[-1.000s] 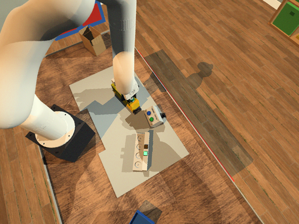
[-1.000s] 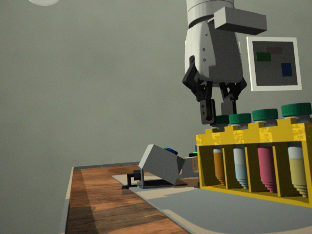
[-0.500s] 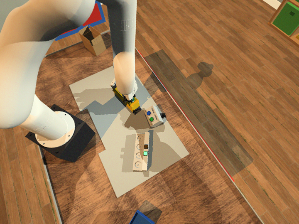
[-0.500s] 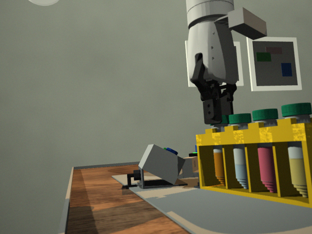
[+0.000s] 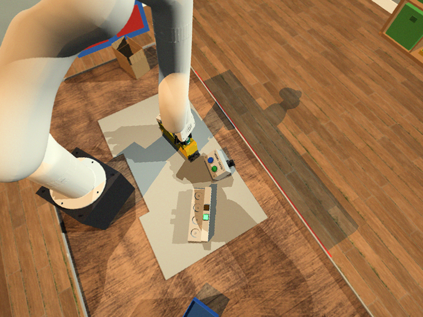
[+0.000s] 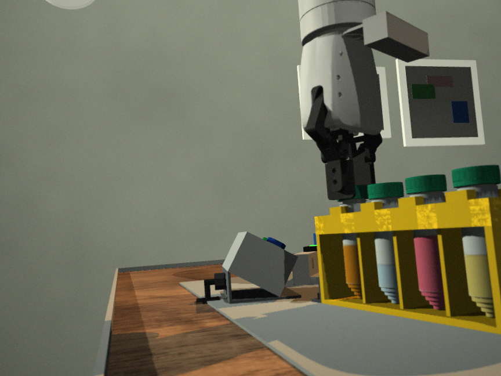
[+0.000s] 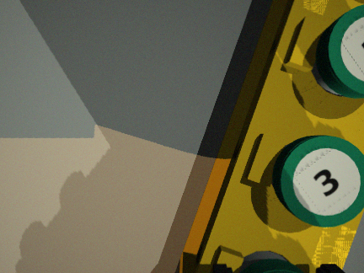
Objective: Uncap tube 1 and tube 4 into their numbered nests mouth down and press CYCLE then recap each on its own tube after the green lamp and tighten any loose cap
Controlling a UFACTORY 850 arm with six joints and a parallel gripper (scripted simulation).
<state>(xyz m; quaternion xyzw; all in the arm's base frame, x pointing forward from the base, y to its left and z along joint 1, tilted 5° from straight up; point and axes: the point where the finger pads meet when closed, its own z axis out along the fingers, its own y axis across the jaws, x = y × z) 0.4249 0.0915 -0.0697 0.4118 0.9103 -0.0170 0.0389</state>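
Now: the green cap 1 cm below my hand. Round my hand: blue cycle key (11 cm to the right, 7 cm ahead, 6 cm below); then grey key housing (13 cm to the right, 9 cm ahead, 8 cm below); then green key (15 cm to the right, 7 cm ahead, 6 cm below).
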